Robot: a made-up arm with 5 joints. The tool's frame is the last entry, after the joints.
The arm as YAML. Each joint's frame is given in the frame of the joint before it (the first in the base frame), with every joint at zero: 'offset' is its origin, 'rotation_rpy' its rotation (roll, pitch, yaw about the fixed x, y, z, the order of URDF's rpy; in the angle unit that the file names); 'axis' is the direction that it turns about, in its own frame. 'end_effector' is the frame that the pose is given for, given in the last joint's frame.
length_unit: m
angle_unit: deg
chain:
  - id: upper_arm
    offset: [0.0, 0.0, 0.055]
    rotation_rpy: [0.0, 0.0, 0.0]
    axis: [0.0, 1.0, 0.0]
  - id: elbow
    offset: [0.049, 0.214, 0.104]
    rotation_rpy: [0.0, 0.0, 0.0]
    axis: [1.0, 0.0, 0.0]
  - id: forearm
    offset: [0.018, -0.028, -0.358]
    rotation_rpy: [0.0, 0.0, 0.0]
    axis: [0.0, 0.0, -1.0]
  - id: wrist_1
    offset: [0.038, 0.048, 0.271]
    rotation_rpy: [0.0, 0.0, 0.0]
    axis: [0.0, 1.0, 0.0]
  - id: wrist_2
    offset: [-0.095, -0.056, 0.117]
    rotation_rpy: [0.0, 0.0, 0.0]
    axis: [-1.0, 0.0, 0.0]
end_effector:
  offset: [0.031, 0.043, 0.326]
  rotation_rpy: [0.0, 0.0, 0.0]
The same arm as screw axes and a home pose.
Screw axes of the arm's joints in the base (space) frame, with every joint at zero. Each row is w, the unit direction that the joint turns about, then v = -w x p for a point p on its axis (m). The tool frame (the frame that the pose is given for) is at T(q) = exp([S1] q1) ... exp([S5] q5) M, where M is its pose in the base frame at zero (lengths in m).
S1: w 0 1 0 v -0.0550 0.0000 0.0000
S2: w 1 0 0 v 0.0000 0.1590 -0.2140
S3: w 0 0 -1 v -0.1860 0.0670 0.0000
S4: w 0 1 0 v -0.0720 0.0000 0.1050
S5: w -1 0 0 v 0.0000 -0.1890 0.1780
M: xyz 0.0410 0.2210 0.5150 (m) quaternion w x y z 1 0 0 0

